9 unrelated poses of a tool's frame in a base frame.
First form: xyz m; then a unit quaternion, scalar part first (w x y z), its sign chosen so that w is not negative.
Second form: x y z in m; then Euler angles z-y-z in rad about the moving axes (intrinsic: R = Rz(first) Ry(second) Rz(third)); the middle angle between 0 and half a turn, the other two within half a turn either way. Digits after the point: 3 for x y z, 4 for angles.
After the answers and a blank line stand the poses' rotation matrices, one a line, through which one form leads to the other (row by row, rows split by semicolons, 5 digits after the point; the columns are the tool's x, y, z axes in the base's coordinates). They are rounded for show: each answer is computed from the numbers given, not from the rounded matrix.
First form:
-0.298, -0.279, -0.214, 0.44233, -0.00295, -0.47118, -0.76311
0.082, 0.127, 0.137, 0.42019, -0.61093, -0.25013, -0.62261
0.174, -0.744, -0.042, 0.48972, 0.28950, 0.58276, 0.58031
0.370, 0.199, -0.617, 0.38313, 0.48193, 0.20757, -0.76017
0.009, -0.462, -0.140, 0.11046, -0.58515, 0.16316, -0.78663
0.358, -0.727, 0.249, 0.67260, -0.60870, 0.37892, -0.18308
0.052, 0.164, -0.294, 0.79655, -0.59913, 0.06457, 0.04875
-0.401, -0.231, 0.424, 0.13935, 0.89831, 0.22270, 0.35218
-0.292, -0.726, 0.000, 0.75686, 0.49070, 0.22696, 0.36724
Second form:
-0.298, -0.279, -0.214, 2.0899, 0.9813, 2.1024
0.082, 0.127, 0.137, 0.9823, 1.4420, -2.9365
0.174, -0.744, -0.042, 0.4088, 1.4170, 1.3309
0.370, 0.199, -0.617, -2.2681, 1.1048, 0.0602
0.009, -0.462, -0.140, -0.1324, 1.3057, -2.7302
0.358, -0.727, 0.249, 0.7482, 1.5990, -1.2798
0.052, 0.164, -0.294, 1.5246, 1.2935, -1.4023
-0.401, -0.231, 0.424, -0.1338, 2.3647, 2.5218
-0.292, -0.726, 0.000, -0.6858, 1.1424, 1.5893

-0.60868 0.67786 -0.41233; -0.67230 -0.16468 0.72173; 0.42133 0.71651 0.55597
0.09959 0.82885 0.55054; -0.21760 -0.52175 0.82488; 0.97094 -0.20195 0.12840
-0.35273 -0.23096 0.90677; 0.90579 0.15886 0.39281; -0.23478 0.95991 0.15317
-0.24190 0.78257 -0.57365; -0.38242 -0.62025 -0.68487; -0.89176 0.05371 0.44931
-0.29080 -0.01716 0.95663; -0.36472 -0.92236 -0.12742; 0.88454 -0.38596 0.26196
0.64580 -0.21502 0.73260; -0.70757 0.19194 0.68007; -0.28684 -0.95756 -0.02819
0.98691 -0.15504 0.04445; 0.00029 0.27733 0.96077; -0.16128 -0.94818 0.27374
0.65275 0.30195 0.69480; 0.49826 -0.86197 -0.09350; 0.57066 0.40722 -0.71310
0.62725 -0.33316 0.70396; 0.77864 0.24870 -0.57609; 0.01686 0.90948 0.41541

